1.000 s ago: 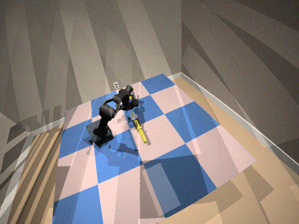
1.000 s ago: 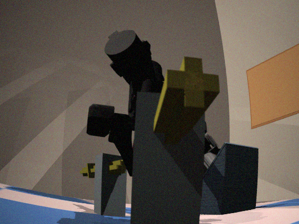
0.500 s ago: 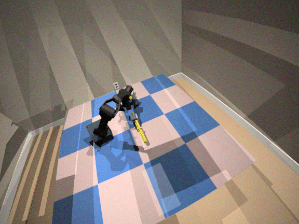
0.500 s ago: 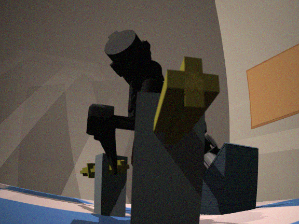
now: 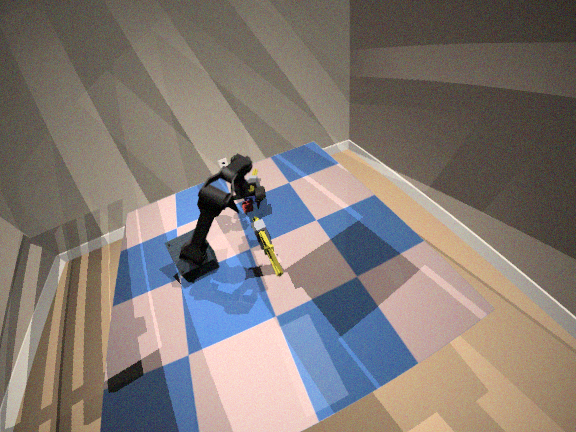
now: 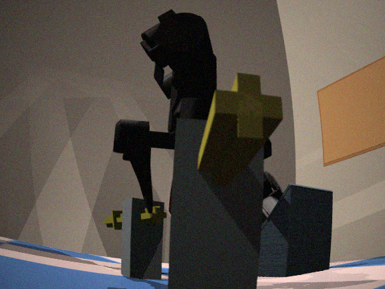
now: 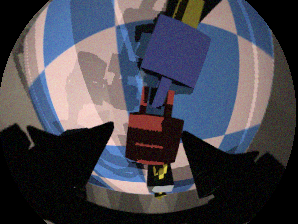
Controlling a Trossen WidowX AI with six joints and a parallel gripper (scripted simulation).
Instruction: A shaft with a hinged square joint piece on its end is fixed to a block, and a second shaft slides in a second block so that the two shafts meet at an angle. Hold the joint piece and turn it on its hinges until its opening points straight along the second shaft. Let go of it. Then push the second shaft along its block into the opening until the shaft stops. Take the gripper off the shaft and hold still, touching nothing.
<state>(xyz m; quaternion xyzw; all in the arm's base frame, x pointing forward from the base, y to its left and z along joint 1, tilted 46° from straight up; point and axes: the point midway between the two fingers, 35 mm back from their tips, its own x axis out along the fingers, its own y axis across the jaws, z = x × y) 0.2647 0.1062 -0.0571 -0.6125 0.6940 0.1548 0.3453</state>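
The red joint piece is 2 cm above my gripper tip, 1 cm to the left of it and 1 cm ahead of it.
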